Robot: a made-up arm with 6 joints.
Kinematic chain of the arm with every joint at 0, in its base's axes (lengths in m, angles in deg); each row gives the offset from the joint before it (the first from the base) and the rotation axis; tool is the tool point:
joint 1: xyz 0 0 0.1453 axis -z
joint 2: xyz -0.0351 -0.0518 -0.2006 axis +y
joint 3: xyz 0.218 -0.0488 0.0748 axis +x
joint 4: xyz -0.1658 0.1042 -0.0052 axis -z
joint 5: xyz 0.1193 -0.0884 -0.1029 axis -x
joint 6: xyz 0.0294 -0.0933 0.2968 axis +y
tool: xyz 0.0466 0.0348 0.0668
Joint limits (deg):
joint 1: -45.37..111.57
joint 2: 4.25..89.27
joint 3: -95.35..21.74
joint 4: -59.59..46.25
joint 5: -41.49..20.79
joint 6: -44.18..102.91
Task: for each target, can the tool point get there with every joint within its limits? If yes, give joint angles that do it. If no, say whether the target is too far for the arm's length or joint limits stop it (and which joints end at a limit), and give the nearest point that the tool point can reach.
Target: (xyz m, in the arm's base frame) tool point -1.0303 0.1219 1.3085
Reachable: no: too far | nearest point -0.3033 0.0316 0.2916 | short by 1.253 m
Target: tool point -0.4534 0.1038 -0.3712
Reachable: no: joint limits stop it (at a limit: joint 1, joint 2, joint 3, joint 5) | nearest point -0.3825 0.0762 -0.3274 | short by 0.088 m
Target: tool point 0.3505 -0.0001 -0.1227
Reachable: yes | joints -15.28 76.77 -38.65 30.37 -6.01 27.59
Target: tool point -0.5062 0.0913 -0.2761
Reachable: no: joint limits stop it (at a limit: joint 1, joint 2, joint 5) | nearest point -0.4196 0.0712 -0.2473 | short by 0.093 m
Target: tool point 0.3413 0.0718 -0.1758
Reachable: yes | joints -11.69 60.53 -5.08 -14.36 12.20 45.00
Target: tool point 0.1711 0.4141 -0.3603
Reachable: no: joint limits stop it (at a limit: joint 1, joint 4) | nearest point 0.1696 0.3100 -0.3094 | short by 0.116 m
